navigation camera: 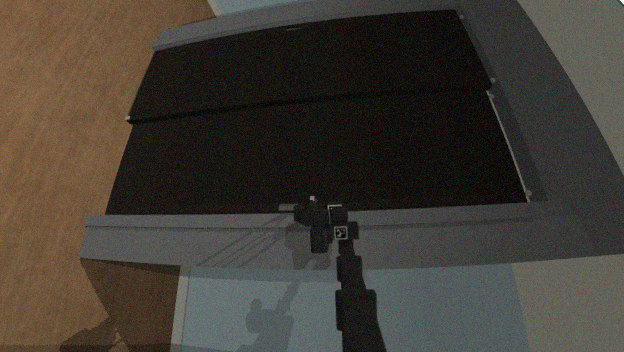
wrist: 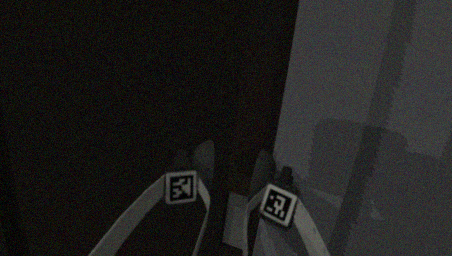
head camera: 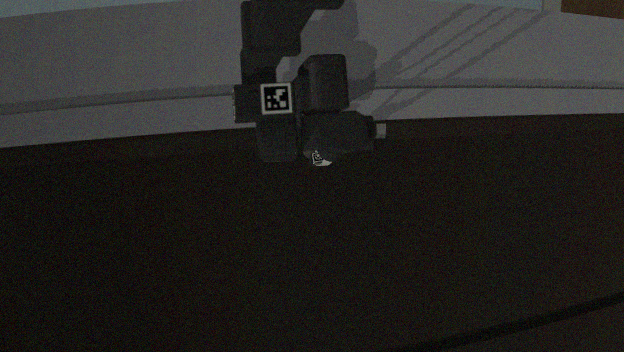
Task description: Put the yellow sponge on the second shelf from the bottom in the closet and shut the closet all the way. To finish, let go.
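Places are measured from the robot's base along level axes (x right, y ahead, z up), in centimetres.
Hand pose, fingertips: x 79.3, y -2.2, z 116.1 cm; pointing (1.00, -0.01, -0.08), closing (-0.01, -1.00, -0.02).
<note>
After its pixels a point has its place.
The closet shows as two long dark door panels point(head camera: 310, 250) {z 115.2, x 94.0, y 19.2 cm} point(navigation camera: 310, 155) {z 114.2, x 94.0, y 19.1 cm} point(wrist: 125, 85) in a grey frame point(navigation camera: 425, 215) {z 157.3, x 77.6, y -7.6 cm}, with a narrow dark seam between them. A small light handle point(navigation camera: 286, 207) {z 103.2, x 88.2, y -3.9 cm} point(wrist: 234, 217) is at the edge of the nearer panel. My gripper point(wrist: 233, 163) {z 116.1, x 79.3, y -2.2 cm} is partly open, with no object between its fingertips; they are close to the door's edge, and the handle shows just below and between them in the wrist view. In the head view the wrist hides most of the fingers. The yellow sponge and the shelves do not show.
A second small handle point(navigation camera: 295, 28) {z 105.6, x 116.9, y 104.7 cm} is at the far panel's outer edge. A thin light strip point(navigation camera: 511, 145) {z 209.1, x 97.4, y 19.2 cm} runs along one end of the nearer panel. Wooden floor point(navigation camera: 60, 125) {z 0.1, x 67.1, y 38.2 cm} lies at left in the navigation view, a blue wall point(navigation camera: 425, 305) {z 180.8, x 134.5, y -77.9 cm} at the bottom.
</note>
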